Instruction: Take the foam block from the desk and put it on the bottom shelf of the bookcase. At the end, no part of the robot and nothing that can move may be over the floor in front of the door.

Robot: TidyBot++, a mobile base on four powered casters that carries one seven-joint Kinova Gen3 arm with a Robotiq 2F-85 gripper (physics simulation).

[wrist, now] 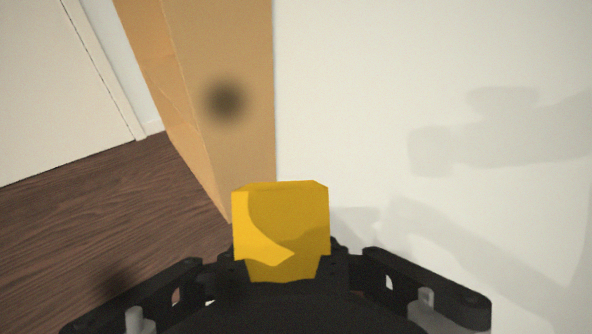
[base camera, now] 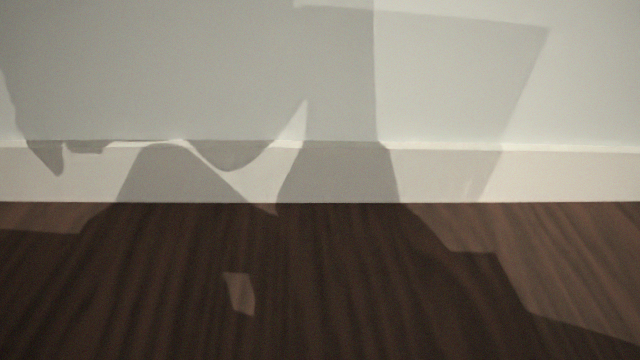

Observation:
In view: my gripper (wrist: 284, 244), a yellow foam block (wrist: 281, 229), a tan wooden bookcase (wrist: 226, 61) and a white door (wrist: 69, 105).
The base camera view does not show the yellow foam block: it is out of frame.

